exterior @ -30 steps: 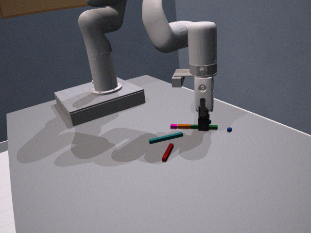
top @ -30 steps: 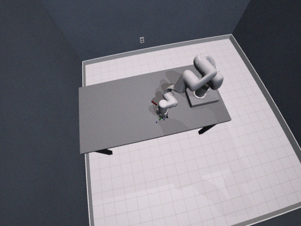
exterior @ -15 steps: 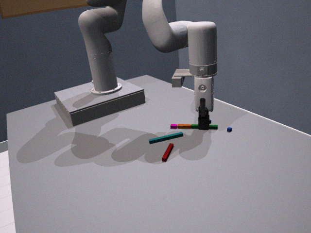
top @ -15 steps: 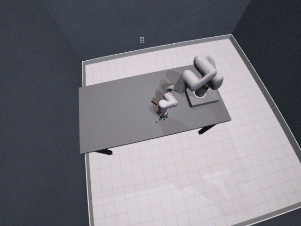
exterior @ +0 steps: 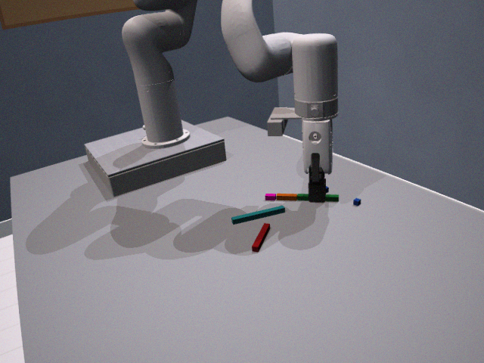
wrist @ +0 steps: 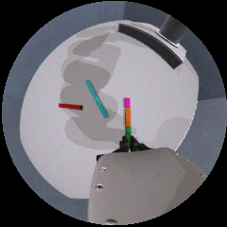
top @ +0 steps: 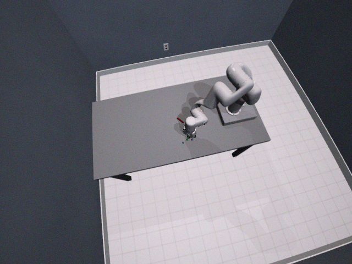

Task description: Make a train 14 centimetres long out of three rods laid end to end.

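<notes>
The orange rod is 5 cm behind my hand, 3 cm to the right of it and 2 cm below it. The rest, counted from my hand: green rod: 2 cm below; then turquoise rod: 12 cm to the right, 5 cm behind, 2 cm below; then magenta rod: 8 cm behind, 5 cm to the right, 2 cm below.
</notes>
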